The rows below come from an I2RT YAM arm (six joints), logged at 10 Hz.
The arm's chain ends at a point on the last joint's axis. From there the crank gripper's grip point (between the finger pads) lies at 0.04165 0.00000 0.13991 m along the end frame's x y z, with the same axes.
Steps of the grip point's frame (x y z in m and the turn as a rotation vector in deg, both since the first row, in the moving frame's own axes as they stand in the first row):
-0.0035, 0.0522, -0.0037, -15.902, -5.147, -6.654
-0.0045, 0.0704, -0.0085, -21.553, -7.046, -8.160
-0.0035, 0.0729, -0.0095, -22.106, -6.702, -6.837
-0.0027, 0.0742, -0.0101, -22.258, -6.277, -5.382
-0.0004, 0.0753, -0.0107, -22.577, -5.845, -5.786
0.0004, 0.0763, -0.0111, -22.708, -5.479, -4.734
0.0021, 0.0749, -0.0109, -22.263, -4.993, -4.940
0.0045, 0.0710, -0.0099, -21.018, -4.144, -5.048
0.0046, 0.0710, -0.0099, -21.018, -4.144, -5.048
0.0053, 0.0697, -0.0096, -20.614, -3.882, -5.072
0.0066, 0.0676, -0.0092, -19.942, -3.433, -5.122
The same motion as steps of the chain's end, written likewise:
0.0071, 0.0175, -0.0021, -15.902, -5.147, -6.654
0.0092, 0.0229, -0.0038, -21.553, -7.046, -8.160
0.0098, 0.0234, -0.0040, -22.106, -6.702, -6.837
0.0101, 0.0236, -0.0040, -22.258, -6.277, -5.382
0.0111, 0.0243, -0.0042, -22.577, -5.845, -5.786
0.0115, 0.0245, -0.0042, -22.708, -5.479, -4.734
0.0120, 0.0243, -0.0042, -22.263, -4.993, -4.940
0.0124, 0.0235, -0.0038, -21.018, -4.144, -5.048
0.0125, 0.0235, -0.0038, -21.018, -4.144, -5.048
0.0126, 0.0232, -0.0037, -20.614, -3.882, -5.072
0.0129, 0.0228, -0.0037, -19.942, -3.433, -5.122

